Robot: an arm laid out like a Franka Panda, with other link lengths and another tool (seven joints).
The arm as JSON. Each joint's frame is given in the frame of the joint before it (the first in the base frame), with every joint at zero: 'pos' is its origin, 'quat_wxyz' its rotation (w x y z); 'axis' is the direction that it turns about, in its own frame. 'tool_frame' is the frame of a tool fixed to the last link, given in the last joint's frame.
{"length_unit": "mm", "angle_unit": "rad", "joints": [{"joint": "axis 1", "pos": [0.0, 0.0, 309.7], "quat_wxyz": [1.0, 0.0, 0.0, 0.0], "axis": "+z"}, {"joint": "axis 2", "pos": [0.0, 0.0, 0.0], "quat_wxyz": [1.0, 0.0, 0.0, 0.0], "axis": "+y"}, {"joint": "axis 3", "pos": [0.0, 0.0, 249.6], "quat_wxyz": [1.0, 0.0, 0.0, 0.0], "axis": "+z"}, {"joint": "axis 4", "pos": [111.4, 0.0, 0.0], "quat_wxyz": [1.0, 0.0, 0.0, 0.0], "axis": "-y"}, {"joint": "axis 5", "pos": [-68.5, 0.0, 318.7], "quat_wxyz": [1.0, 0.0, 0.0, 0.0], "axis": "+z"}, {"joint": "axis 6", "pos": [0.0, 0.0, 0.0], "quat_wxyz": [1.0, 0.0, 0.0, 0.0], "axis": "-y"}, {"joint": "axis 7", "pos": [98.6, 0.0, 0.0], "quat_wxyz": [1.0, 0.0, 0.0, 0.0], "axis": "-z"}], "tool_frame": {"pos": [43.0, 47.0, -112.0], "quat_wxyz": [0.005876, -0.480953, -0.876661, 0.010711]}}
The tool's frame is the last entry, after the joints.
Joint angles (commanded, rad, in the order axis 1, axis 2, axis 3, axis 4, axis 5, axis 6, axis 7), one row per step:
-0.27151, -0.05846, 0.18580, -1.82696, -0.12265, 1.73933, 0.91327
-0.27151, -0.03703, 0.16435, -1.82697, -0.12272, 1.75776, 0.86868
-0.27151, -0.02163, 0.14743, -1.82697, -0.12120, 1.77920, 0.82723
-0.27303, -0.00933, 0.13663, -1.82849, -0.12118, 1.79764, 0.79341
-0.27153, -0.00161, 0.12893, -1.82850, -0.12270, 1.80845, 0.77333
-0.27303, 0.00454, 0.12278, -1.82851, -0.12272, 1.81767, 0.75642
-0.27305, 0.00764, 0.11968, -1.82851, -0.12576, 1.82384, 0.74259
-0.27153, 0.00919, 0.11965, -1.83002, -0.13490, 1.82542, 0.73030
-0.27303, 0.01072, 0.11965, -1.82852, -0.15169, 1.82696, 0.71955
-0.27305, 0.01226, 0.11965, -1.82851, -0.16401, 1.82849, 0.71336
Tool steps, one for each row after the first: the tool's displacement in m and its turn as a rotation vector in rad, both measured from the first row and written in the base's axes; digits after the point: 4 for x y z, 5 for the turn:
0.0039, -0.0104, -0.0098, 0.00725, 0.00774, 0.02515
0.0074, -0.0179, -0.0157, 0.01307, 0.00606, 0.05167
0.0100, -0.0233, -0.0210, 0.01609, 0.00517, 0.07513
0.0116, -0.0260, -0.0240, 0.01621, 0.00457, 0.09053
0.0128, -0.0296, -0.0263, 0.01726, 0.00339, 0.10078
0.0136, -0.0308, -0.0272, 0.01479, 0.00258, 0.11292
0.0138, -0.0298, -0.0287, 0.00713, 0.00740, 0.12917
0.0140, -0.0312, -0.0287, -0.00841, 0.01083, 0.14291
0.0143, -0.0317, -0.0294, -0.01955, 0.01429, 0.15246

